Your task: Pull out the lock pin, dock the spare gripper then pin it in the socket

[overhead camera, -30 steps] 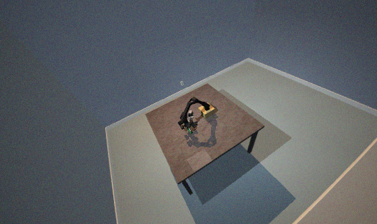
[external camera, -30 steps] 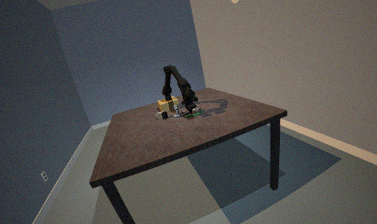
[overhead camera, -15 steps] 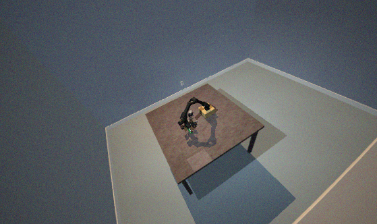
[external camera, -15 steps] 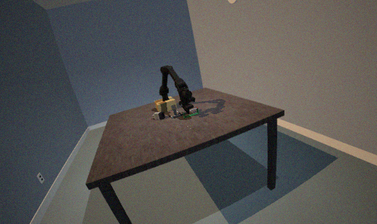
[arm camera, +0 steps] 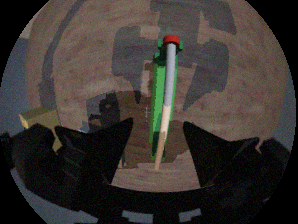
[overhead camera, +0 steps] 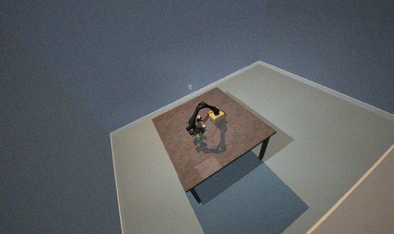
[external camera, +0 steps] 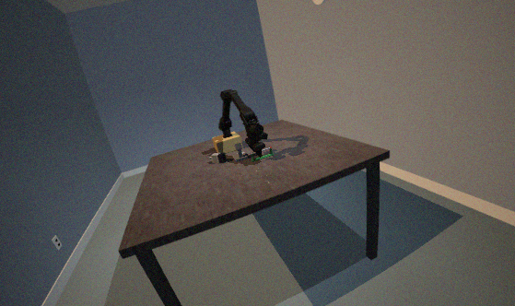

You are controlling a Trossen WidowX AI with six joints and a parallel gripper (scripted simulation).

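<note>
Now: gripper tip 2 cm to the right of the green strip. The rest, counted from my gripper tip: grey post: 10 cm to the right, 10 cm behind, 3 cm above; then spare gripper: 25 cm to the right, 13 cm behind, 1 cm above.
</note>
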